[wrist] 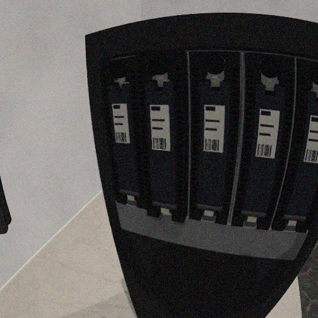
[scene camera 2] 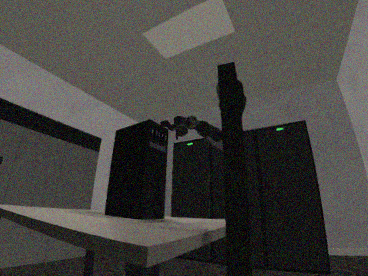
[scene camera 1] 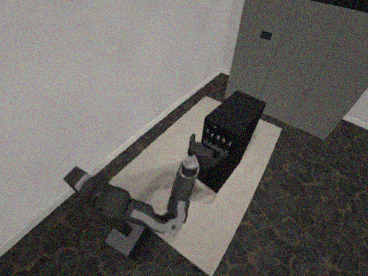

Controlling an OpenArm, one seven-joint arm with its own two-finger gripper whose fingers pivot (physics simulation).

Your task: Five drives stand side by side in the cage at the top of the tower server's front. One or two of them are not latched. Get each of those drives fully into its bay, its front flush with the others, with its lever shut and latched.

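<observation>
There's a drive lever [wrist: 160, 105] that I can see from here, and I can see a black tower server [wrist: 156, 271] as well.
</observation>
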